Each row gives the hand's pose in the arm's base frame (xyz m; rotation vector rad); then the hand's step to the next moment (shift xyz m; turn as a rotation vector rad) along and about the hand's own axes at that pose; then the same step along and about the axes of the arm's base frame.
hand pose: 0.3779 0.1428 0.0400 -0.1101 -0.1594 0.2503
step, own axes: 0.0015 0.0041 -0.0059 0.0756 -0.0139 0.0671
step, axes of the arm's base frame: 0.0015 0.0038 -0.0061 0.0642 0.0118 0.0784
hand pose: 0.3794 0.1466 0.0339 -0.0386 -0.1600 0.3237
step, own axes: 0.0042 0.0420 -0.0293 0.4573 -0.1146 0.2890
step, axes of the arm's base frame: -0.0045 0.0408 -0.0309 0.4167 0.0411 0.3611
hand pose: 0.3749 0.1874 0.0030 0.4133 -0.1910 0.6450
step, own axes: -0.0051 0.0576 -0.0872 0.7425 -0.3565 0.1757
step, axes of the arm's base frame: -0.0356 0.0763 -0.0621 0.7952 0.0701 0.2682
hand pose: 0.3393 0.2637 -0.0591 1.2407 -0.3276 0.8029
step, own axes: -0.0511 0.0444 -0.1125 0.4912 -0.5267 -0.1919
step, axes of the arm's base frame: -0.0880 0.0902 -0.0367 0.6690 0.3024 -0.1283
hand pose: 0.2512 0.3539 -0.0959 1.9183 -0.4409 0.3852
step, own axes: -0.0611 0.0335 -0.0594 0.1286 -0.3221 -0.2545
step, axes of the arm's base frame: -0.0732 0.0509 0.0208 0.2497 0.3336 -0.1070
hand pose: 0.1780 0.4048 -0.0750 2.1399 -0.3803 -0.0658
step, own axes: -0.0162 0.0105 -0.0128 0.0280 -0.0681 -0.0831
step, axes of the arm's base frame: -0.0155 0.0096 0.0143 0.0591 0.0938 -0.0060
